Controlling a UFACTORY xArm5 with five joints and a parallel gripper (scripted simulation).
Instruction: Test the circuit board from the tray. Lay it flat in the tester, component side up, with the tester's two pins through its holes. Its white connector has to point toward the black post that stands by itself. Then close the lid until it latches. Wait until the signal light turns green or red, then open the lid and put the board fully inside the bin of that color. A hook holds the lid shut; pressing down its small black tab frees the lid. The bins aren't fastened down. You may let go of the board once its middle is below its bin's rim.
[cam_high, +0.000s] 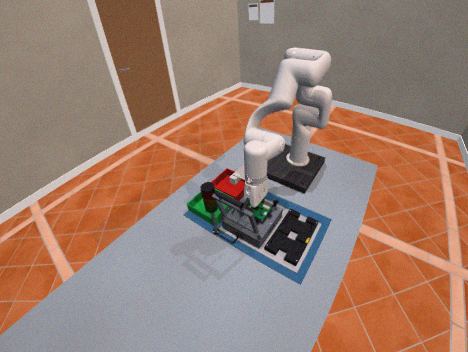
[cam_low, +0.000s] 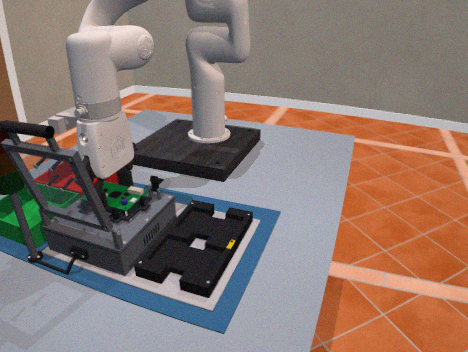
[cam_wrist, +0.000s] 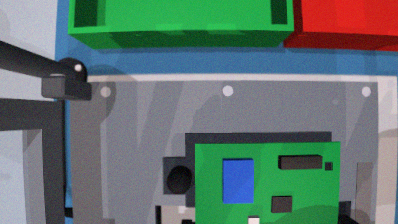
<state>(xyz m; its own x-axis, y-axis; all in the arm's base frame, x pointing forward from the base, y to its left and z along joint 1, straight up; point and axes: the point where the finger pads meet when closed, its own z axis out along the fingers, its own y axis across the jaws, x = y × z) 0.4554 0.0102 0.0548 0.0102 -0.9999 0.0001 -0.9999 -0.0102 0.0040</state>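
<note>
Right now the green circuit board is right at my hand. Also, from my hand: green bin 50 mm ahead, 200 mm to the right, 70 mm below; then black catch 60 mm behind, 60 mm to the left; then clear lid 130 mm ahead, 90 mm above.
</note>
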